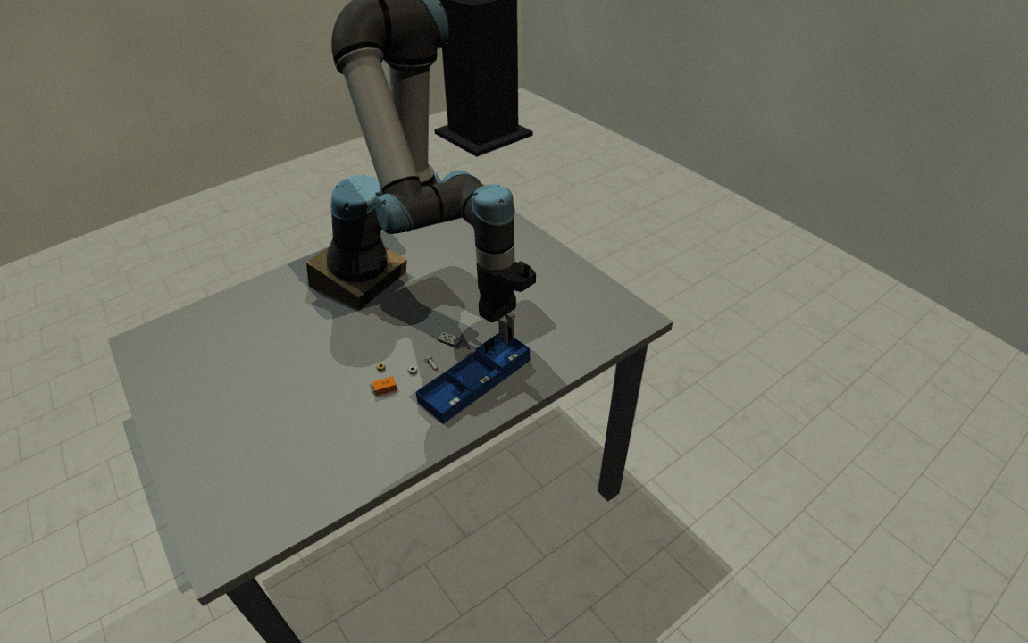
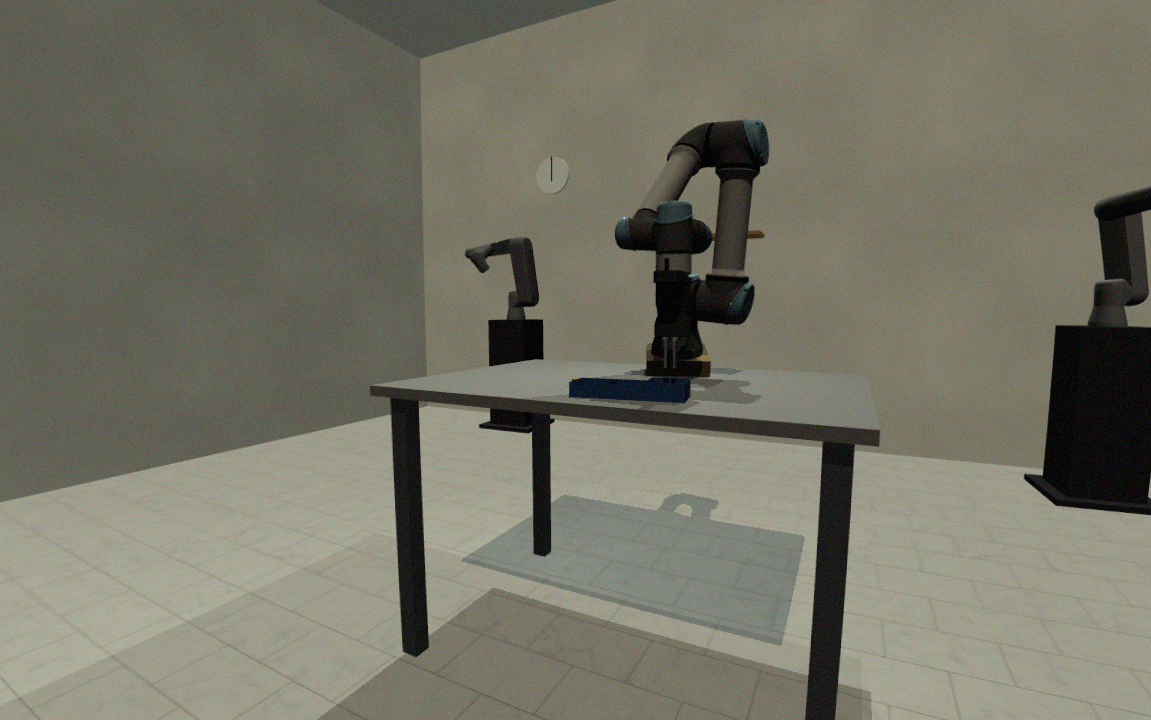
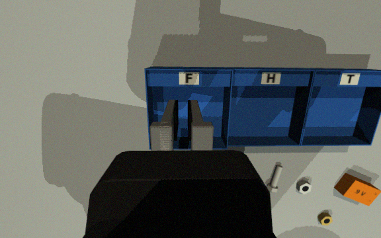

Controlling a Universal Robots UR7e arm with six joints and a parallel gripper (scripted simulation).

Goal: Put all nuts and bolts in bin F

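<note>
My gripper is now 23 cm to the left of the brass nut, 16 cm past it and 8 cm above it. Round my hand: grey bolt (13 cm to the right, 10 cm behind, 8 cm below); white domino (14 cm behind, 8 cm below, 6 cm to the right); blue bin row (9 cm to the right, 7 cm below).
</note>
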